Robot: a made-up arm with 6 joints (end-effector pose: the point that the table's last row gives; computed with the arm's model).
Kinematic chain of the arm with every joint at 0, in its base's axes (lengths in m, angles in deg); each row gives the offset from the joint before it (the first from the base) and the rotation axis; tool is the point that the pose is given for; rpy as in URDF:
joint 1: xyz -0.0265 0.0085 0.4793 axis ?
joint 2: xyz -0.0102 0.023 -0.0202 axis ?
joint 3: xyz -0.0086 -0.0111 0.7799 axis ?
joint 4: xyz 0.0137 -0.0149 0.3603 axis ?
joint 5: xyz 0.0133 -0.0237 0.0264 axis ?
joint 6: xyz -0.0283 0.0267 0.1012 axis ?
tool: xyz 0.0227 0.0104 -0.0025 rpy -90 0 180
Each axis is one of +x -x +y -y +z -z.
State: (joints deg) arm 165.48 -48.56 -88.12 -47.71 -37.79 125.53
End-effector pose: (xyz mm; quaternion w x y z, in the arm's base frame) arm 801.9 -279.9 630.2 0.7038 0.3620 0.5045 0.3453
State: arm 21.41 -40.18 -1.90 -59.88 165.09 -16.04
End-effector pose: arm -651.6 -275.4 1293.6 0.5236 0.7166 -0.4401 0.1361
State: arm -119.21 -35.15 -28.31 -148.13 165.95 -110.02
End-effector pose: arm 326.7 676.1 1178.9 0.3303 -0.1274 -0.8356 -0.4201
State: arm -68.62 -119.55 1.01 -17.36 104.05 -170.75
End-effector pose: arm -475.4 1019.4 -18.5 0.6436 -0.5997 0.1787 -0.4408
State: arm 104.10 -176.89 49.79 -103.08 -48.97 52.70
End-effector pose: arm 14.0 -419.6 -536.2 0.1731 0.3164 0.9292 0.0809
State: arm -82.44 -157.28 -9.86 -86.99 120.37 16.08
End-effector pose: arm -185.6 408.7 -591.3 0.4217 0.2800 0.6424 -0.5753
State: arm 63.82 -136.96 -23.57 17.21 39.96 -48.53
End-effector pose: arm -377.4 -678.9 -527.7 0.4520 0.3970 0.7925 0.1005
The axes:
joint 1: +z
joint 2: +y
joint 3: +y
joint 4: +z
joint 5: +y
joint 6: +z

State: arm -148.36 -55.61 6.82 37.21 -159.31 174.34
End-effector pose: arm 694.4 441.8 1103.2 0.4680 0.6454 0.5710 0.1961
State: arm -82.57 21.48 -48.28 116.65 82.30 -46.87
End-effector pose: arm 78.7 -36.2 1536.0 0.4629 0.1667 -0.0423 0.8696
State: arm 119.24 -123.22 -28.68 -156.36 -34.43 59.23
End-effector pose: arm 437.7 -814.6 -336.4 0.1834 0.1578 -0.9437 -0.2256
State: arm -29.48 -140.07 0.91 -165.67 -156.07 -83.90
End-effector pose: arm -635.7 373.6 -350.1 0.2297 -0.4080 0.6910 -0.5507
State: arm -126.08 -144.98 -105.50 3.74 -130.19 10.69
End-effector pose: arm 62.9 113.1 -248.7 0.5285 -0.6591 -0.2514 0.4724
